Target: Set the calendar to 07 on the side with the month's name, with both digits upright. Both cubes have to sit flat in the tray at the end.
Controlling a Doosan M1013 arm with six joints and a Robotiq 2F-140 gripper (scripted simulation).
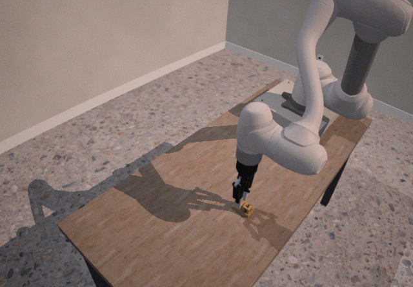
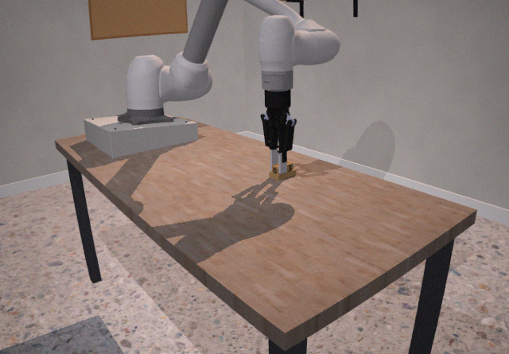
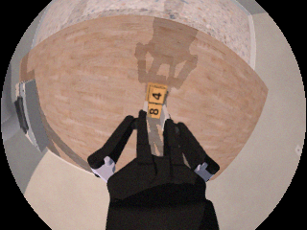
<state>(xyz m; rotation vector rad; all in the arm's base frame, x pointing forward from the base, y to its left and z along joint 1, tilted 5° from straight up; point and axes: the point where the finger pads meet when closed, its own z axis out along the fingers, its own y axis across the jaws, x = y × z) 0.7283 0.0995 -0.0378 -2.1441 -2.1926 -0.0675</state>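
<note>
My hand is 4 cm above the tray and 2 cm to the right of it.
</note>
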